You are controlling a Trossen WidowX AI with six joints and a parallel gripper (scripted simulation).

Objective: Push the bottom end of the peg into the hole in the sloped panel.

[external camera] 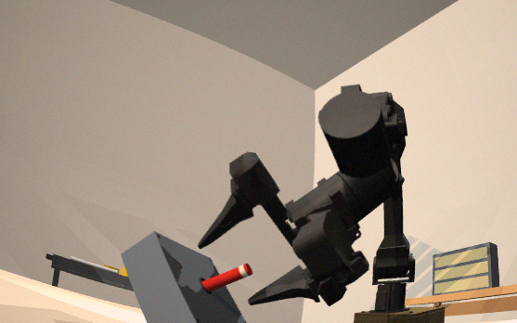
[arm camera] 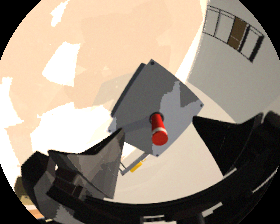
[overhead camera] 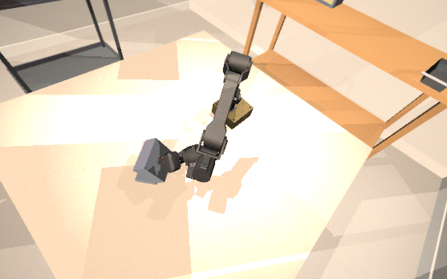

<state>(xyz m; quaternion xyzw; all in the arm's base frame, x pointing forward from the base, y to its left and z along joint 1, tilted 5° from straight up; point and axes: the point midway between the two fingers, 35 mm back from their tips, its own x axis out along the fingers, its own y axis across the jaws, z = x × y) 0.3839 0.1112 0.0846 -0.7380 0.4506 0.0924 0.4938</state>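
Right now the red peg is 10 mm behind my gripper tip. Round my gripper tip: grey sloped panel 30 mm ahead, 40 mm to the right, 30 mm below.
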